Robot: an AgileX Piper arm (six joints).
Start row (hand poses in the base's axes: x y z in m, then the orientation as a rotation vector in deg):
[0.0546, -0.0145, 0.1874, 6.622, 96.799, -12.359]
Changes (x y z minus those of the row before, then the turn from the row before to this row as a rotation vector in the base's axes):
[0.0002, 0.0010, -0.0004, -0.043, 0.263, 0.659]
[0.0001, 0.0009, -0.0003, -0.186, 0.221, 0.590]
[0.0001, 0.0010, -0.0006, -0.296, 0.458, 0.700]
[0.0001, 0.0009, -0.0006, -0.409, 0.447, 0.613]
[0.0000, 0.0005, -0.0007, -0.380, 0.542, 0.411]
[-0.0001, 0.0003, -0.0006, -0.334, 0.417, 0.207]
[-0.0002, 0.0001, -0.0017, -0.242, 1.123, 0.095]
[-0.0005, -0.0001, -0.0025, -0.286, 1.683, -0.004]
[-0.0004, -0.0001, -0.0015, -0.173, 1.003, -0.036]
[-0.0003, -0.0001, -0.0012, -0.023, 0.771, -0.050]
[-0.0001, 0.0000, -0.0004, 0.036, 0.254, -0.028]
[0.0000, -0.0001, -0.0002, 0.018, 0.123, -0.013]
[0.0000, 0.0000, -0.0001, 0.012, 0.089, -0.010]
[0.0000, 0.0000, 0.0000, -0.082, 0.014, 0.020]
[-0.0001, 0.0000, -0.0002, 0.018, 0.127, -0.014]
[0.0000, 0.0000, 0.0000, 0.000, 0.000, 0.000]
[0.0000, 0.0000, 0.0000, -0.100, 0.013, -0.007]
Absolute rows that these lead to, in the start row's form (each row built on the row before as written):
[0.0548, -0.0135, 0.1870, 6.008, 97.071, -11.925]
[0.0549, -0.0126, 0.1867, 5.349, 97.280, -11.659]
[0.0550, -0.0116, 0.1861, 4.492, 97.711, -11.422]
[0.0551, -0.0107, 0.1855, 3.625, 98.115, -11.345]
[0.0551, -0.0102, 0.1848, 2.942, 98.613, -11.398]
[0.0550, -0.0099, 0.1842, 2.479, 98.991, -11.555]
[0.0548, -0.0098, 0.1825, 2.112, 100.083, -11.753]
[0.0543, -0.0099, 0.1800, 1.742, 101.728, -12.090]
[0.0539, -0.0100, 0.1785, 1.548, 102.708, -12.318]
[0.0536, -0.0101, 0.1773, 1.497, 103.474, -12.411]
[0.0535, -0.0101, 0.1769, 1.521, 103.732, -12.411]
[0.0535, -0.0102, 0.1767, 1.533, 103.857, -12.410]
[0.0535, -0.0102, 0.1766, 1.541, 103.947, -12.411]
[0.0535, -0.0102, 0.1766, 1.464, 103.951, -12.472]
[0.0534, -0.0102, 0.1764, 1.476, 104.080, -12.472]
[0.0534, -0.0102, 0.1764, 1.476, 104.080, -12.472]
[0.0534, -0.0102, 0.1764, 1.411, 104.082, -12.568]

